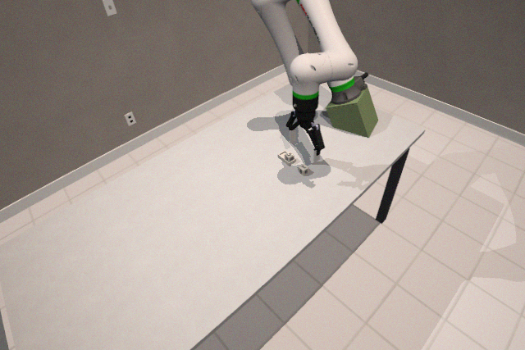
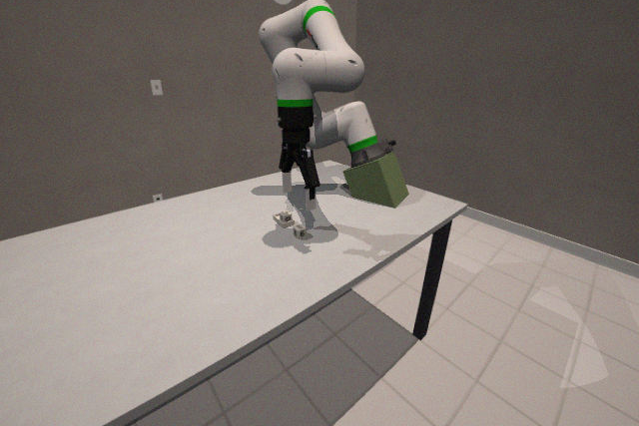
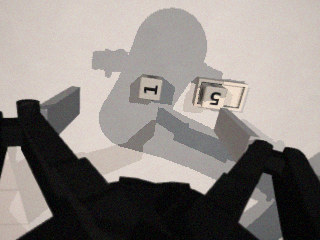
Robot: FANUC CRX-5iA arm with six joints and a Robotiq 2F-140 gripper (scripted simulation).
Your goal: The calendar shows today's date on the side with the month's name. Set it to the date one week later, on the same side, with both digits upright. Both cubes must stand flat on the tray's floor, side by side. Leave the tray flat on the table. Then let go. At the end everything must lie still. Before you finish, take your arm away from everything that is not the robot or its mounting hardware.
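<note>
The white calendar cube is 120 mm below my hand.
</note>
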